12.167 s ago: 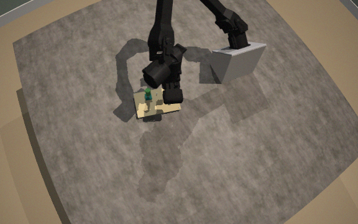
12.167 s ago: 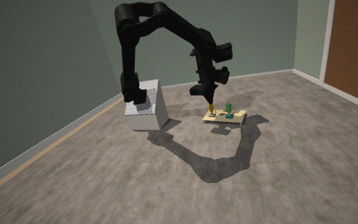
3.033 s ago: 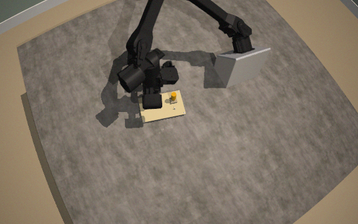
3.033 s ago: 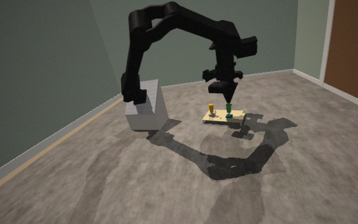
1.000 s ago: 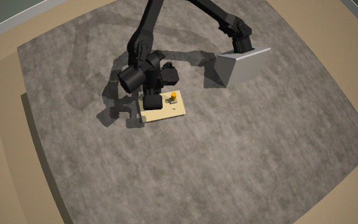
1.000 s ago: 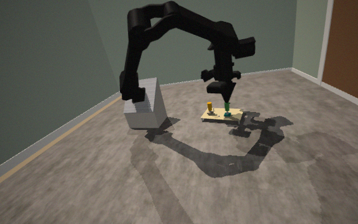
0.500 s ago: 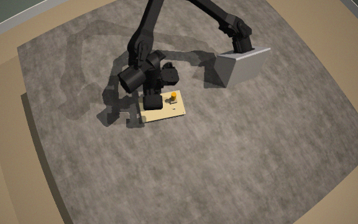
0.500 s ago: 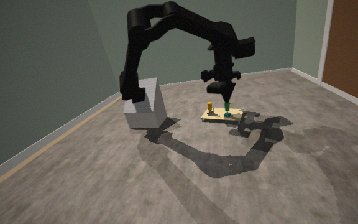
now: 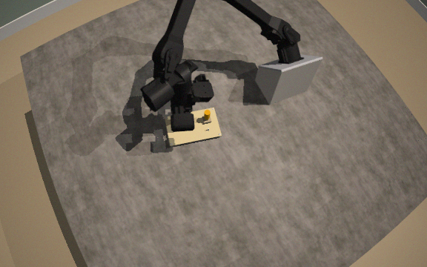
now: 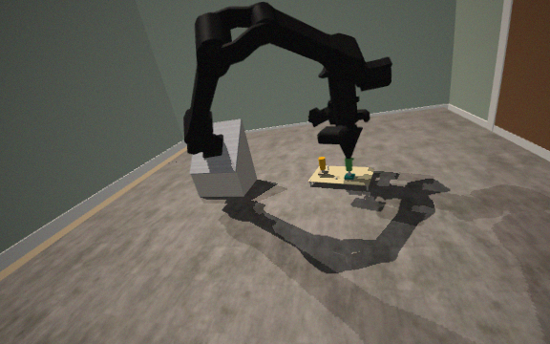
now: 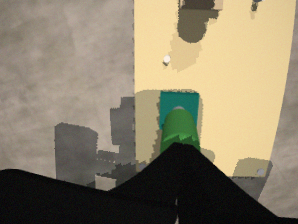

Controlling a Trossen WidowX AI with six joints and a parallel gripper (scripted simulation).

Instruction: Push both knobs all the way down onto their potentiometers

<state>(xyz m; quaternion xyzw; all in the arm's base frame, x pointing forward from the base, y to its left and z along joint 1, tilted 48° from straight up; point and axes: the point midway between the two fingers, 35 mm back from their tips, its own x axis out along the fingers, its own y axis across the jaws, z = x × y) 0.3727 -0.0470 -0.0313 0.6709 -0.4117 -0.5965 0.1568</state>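
Now: gripper tip 10 mm above the green knob. The rest, counted from my gripper tip: orange knob 70 mm behind, 30 mm to the left, 20 mm below.
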